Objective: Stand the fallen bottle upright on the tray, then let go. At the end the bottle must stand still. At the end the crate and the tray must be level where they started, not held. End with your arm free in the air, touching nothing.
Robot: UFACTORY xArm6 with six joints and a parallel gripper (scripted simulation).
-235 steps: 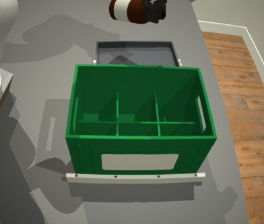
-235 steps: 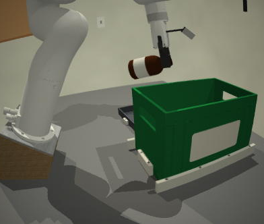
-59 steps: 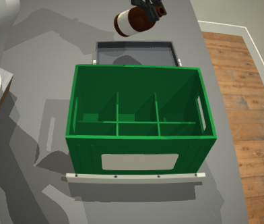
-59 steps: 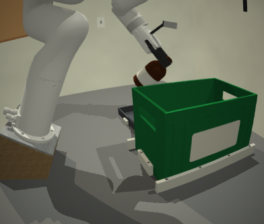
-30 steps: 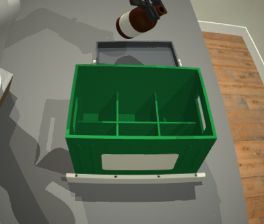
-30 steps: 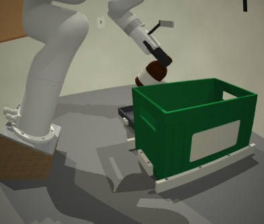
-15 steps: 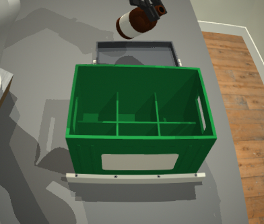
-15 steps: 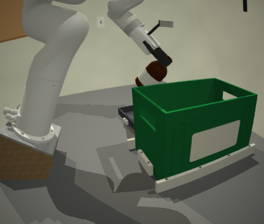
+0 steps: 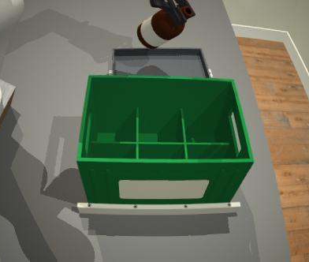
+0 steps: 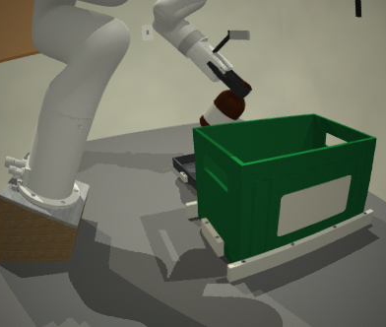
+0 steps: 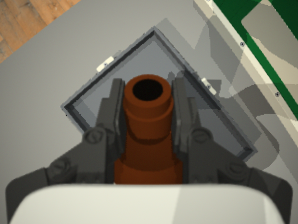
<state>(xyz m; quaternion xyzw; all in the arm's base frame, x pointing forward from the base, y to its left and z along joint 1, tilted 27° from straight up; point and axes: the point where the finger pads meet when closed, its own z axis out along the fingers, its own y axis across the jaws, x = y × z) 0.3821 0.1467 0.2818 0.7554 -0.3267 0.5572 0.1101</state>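
Right now my hand is 2 cm past the brown bottle, 2 cm to the right of it and 5 cm above it. From my hand the other things lie so: green crate 8 cm behind, 26 cm to the right, 12 cm below; dark grey tray 3 cm behind, 1 cm to the left, 19 cm below.
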